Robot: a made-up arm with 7 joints.
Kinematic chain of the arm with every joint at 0, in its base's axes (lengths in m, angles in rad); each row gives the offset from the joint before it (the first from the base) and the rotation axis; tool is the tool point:
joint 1: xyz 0 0 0 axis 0 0.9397 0.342
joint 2: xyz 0 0 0 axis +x
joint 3: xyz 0 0 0 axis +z
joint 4: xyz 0.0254 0 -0.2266 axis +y
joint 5: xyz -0.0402 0 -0.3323 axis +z
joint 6: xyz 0 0 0 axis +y
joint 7: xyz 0 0 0 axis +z
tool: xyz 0 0 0
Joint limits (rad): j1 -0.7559..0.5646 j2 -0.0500..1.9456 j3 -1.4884..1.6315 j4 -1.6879..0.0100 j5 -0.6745..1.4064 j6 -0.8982..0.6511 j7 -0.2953..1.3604
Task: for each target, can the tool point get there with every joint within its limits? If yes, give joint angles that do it. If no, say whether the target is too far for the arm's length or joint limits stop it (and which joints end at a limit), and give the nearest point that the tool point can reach.
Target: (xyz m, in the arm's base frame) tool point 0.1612 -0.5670 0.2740
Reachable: no: too far | nearest point 0.2439 -0.3476 -0.0345 | short by 0.387 m
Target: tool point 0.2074 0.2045 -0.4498
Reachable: yes | joints 0.0920 0.4061 0.0450 -0.8643 -0.0759 -0.5127 0.6158
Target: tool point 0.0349 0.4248 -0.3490
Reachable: yes | joints 0.1122 1.2155 -1.1047 -0.6517 -0.4053 0.2156 0.4482
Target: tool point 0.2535 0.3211 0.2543
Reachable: yes | joints -0.2163 1.5740 0.6266 -1.3411 0.7309 -0.6588 0.7504
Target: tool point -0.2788 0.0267 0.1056
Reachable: no: joint limits stop it (at a limit: joint 1, joint 2, joint 3, joint 4) | nearest point -0.2664 0.1194 0.3103 | short by 0.225 m
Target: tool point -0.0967 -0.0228 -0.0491
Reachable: no: joint limits stop it (at a limit: joint 1, joint 3, joint 4) | nearest point -0.1820 -0.0480 -0.3822 | short by 0.345 m
